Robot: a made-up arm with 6 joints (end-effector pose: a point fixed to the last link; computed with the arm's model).
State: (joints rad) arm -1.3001 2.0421 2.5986 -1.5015 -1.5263 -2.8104
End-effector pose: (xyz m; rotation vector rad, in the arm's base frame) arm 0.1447 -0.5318 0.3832 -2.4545 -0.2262 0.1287
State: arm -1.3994 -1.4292 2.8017 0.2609 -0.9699 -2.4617
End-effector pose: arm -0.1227 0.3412 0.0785 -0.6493 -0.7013 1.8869
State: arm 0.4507 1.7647 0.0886 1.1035 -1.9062 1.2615
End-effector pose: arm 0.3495 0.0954 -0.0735 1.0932 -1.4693 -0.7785
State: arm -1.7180 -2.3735 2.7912 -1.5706 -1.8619 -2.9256
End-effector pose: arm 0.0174 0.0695 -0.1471 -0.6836 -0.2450 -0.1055
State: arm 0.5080 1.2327 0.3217 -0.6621 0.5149 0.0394
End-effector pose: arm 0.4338 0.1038 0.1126 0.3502 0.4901 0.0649
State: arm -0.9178 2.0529 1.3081 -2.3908 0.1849 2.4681
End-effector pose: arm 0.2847 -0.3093 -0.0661 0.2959 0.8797 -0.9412
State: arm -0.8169 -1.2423 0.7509 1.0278 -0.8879 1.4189
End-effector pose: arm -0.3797 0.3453 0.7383 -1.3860 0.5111 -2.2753
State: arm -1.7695 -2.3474 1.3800 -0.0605 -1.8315 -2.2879
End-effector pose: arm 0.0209 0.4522 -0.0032 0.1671 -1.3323 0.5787
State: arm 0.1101 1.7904 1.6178 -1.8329 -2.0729 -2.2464
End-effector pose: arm 0.5610 0.0742 0.1873 -1.0451 -2.2471 0.6176
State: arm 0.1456 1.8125 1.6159 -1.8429 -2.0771 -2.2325
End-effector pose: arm 0.5533 0.0936 0.1745 -0.9954 -2.2584 0.6189
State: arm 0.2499 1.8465 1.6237 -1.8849 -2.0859 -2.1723
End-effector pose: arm 0.5326 0.1505 0.1582 -0.8769 -2.3257 0.5629
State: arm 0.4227 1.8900 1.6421 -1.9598 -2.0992 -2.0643
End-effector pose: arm 0.4879 0.2386 0.1402 -0.6845 -2.4201 0.4405
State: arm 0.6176 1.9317 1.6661 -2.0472 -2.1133 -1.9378
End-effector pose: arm 0.4213 0.3263 0.1250 -0.4679 -2.4807 0.2853
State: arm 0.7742 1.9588 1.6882 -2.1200 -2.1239 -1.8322
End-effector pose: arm 0.3572 0.3865 0.1172 -0.2985 -2.4926 0.1504
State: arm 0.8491 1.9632 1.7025 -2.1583 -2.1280 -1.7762
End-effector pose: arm 0.3248 0.4134 0.1190 -0.2204 -2.4904 0.0673
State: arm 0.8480 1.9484 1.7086 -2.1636 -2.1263 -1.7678
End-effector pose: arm 0.3277 0.4165 0.1284 -0.2218 -2.4996 0.0317
